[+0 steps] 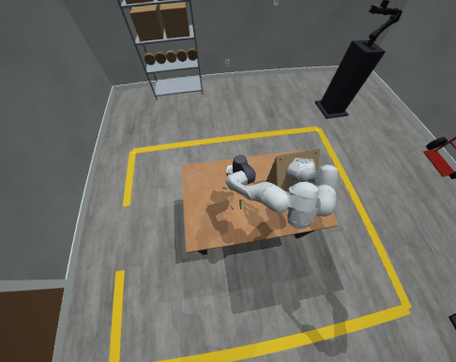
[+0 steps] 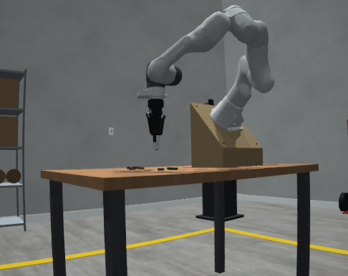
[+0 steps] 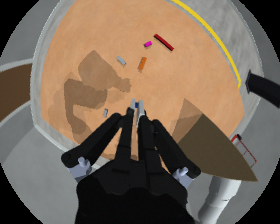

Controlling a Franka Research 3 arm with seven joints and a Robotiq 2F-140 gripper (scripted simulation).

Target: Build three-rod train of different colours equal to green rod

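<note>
Right now the orange rod is 30 mm ahead of my hand, 90 mm to the right of it and 120 mm below it. From my hand the other things lie so: green rod: 10 mm behind, 100 mm to the left, 120 mm below; then magenta rod: 50 mm ahead, 150 mm to the right, 120 mm below; then small blue rod: 30 mm below.
</note>
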